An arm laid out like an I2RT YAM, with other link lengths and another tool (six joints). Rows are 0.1 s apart.
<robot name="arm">
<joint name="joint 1" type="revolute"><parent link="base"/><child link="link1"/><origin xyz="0 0 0.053" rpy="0 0 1.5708"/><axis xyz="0 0 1"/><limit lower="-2.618" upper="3.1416"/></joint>
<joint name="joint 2" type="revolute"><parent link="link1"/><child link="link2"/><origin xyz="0.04 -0.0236 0.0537" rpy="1.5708 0 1.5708"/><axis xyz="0 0 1"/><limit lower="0" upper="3.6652"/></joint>
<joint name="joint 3" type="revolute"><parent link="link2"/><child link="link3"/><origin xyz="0.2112 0 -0.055" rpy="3.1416 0 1.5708"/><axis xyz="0 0 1"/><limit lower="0" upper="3.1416"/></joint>
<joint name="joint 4" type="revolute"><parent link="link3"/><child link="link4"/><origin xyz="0.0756 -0.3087 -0.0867"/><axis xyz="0 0 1"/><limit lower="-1.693" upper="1.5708"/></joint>
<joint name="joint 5" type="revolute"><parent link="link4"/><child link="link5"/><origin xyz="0.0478 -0.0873 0.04" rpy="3.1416 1.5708 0"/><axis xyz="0 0 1"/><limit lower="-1.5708" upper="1.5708"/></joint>
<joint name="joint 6" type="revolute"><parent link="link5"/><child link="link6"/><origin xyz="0 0.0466 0.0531" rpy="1.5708 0 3.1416"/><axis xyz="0 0 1"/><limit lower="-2.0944" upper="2.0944"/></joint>
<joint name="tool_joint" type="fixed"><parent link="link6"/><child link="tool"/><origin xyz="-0.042 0.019 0.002" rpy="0.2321 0 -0.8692"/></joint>
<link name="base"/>
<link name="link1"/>
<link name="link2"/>
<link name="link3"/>
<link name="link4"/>
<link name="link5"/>
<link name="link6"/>
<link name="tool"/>
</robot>
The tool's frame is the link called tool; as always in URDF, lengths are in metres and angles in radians.
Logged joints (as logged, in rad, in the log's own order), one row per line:
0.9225, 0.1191, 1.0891, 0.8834, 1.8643, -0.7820
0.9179, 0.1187, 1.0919, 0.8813, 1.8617, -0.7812
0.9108, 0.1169, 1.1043, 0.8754, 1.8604, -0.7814
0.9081, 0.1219, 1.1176, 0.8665, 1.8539, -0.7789
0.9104, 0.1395, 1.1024, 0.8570, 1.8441, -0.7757
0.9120, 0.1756, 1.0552, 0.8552, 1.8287, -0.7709
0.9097, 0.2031, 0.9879, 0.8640, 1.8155, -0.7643
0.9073, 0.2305, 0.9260, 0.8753, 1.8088, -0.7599
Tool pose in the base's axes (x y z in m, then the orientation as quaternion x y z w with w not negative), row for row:
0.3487, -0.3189, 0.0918, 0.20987, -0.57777, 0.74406, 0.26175
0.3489, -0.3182, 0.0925, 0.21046, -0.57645, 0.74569, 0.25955
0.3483, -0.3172, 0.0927, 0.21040, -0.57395, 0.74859, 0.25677
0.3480, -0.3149, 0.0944, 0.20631, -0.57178, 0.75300, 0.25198
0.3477, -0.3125, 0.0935, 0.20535, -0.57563, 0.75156, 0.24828
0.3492, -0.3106, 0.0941, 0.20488, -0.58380, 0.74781, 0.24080
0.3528, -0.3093, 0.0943, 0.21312, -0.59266, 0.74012, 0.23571
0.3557, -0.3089, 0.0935, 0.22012, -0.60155, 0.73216, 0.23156
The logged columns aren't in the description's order. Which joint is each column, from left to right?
Columns, left to right: joint 5, joint 6, joint 4, joint 3, joint 2, joint 1.
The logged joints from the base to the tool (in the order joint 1, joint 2, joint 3, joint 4, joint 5, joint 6), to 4 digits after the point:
-0.7820, 1.8643, 0.8834, 1.0891, 0.9225, 0.1191
-0.7812, 1.8617, 0.8813, 1.0919, 0.9179, 0.1187
-0.7814, 1.8604, 0.8754, 1.1043, 0.9108, 0.1169
-0.7789, 1.8539, 0.8665, 1.1176, 0.9081, 0.1219
-0.7757, 1.8441, 0.8570, 1.1024, 0.9104, 0.1395
-0.7709, 1.8287, 0.8552, 1.0552, 0.9120, 0.1756
-0.7643, 1.8155, 0.8640, 0.9879, 0.9097, 0.2031
-0.7599, 1.8088, 0.8753, 0.9260, 0.9073, 0.2305

